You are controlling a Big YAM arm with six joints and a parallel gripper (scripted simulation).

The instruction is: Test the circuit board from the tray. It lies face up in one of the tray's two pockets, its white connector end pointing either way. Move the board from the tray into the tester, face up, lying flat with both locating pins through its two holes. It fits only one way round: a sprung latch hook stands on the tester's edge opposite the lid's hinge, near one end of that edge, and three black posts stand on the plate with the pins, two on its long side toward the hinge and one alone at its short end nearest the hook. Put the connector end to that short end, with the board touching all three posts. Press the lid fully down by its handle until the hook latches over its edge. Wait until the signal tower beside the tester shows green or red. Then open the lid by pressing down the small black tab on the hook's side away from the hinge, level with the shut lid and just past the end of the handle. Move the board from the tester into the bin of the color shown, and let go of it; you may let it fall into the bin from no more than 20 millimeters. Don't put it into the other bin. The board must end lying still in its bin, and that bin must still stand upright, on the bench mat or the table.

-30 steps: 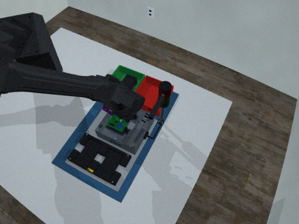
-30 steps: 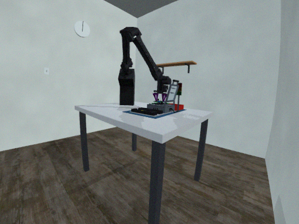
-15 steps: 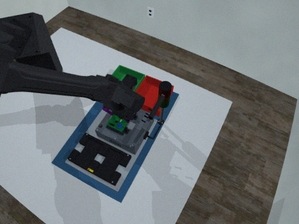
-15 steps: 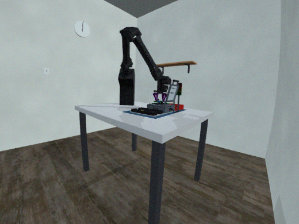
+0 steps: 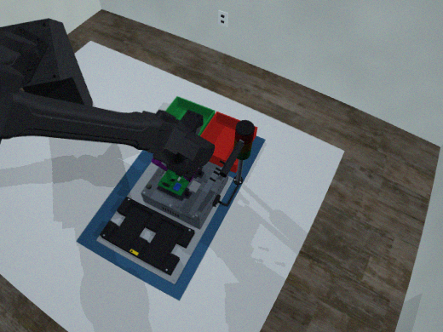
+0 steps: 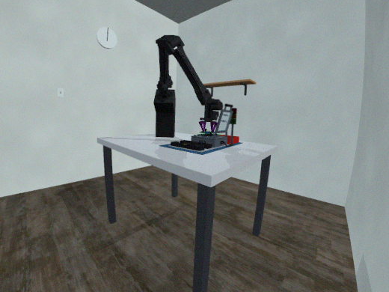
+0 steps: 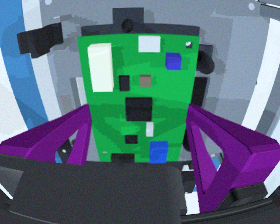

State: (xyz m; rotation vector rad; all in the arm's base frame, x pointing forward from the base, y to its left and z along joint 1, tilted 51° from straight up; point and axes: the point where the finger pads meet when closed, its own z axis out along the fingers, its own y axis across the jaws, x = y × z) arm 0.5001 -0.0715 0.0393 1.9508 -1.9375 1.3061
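My hand is right at the green circuit board. Also, from my hand: black latch hook (70 mm to the left, 50 mm behind); then red bin (190 mm to the left, 90 mm ahead, 80 mm below); then tester lid (120 mm ahead, 90 mm above, 30 mm to the right).
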